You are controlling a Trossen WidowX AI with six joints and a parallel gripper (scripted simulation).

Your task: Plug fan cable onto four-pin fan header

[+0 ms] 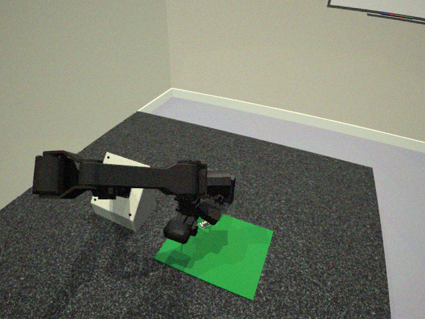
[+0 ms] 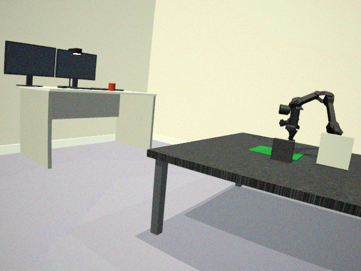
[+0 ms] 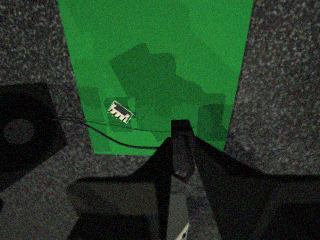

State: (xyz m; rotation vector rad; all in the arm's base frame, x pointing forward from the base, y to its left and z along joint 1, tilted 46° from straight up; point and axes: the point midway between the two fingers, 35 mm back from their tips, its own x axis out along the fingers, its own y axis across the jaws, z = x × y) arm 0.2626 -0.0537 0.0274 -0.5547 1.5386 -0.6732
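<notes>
My gripper tip is now 70 mm short of the green board, 30 mm to the right of it and 100 mm above it. The rest, counted from my gripper tip: black fan (10 mm ahead, 220 mm to the left, 30 mm below); then dark plug (10 mm behind).
</notes>
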